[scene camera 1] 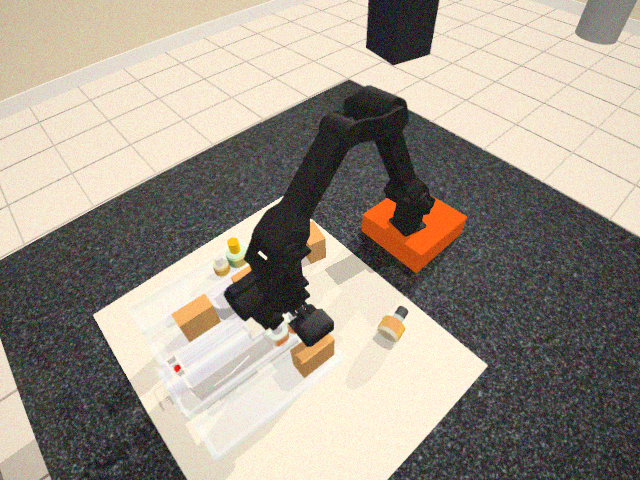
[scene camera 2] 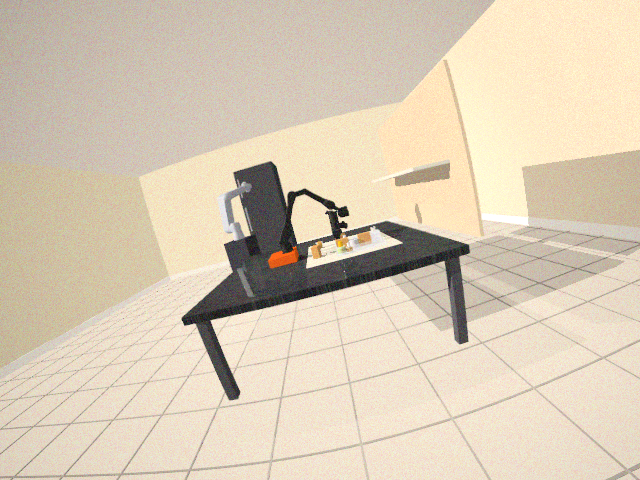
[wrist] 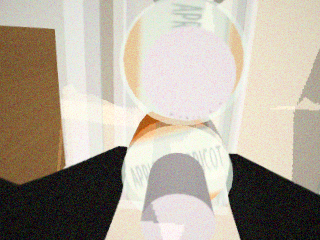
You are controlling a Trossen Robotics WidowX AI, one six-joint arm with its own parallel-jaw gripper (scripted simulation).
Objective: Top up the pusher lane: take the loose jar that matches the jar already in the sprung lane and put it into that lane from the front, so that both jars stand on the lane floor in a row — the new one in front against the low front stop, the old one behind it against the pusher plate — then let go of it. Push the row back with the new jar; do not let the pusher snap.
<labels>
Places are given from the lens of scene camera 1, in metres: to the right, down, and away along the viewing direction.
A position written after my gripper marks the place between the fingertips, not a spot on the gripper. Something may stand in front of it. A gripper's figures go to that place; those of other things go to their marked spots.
my gripper [scene camera 1: 294,320]: -0.05, 0.16, 0.78
clear sprung lane [scene camera 1: 206,357]: -0.23, 0.23, 0.76
</labels>
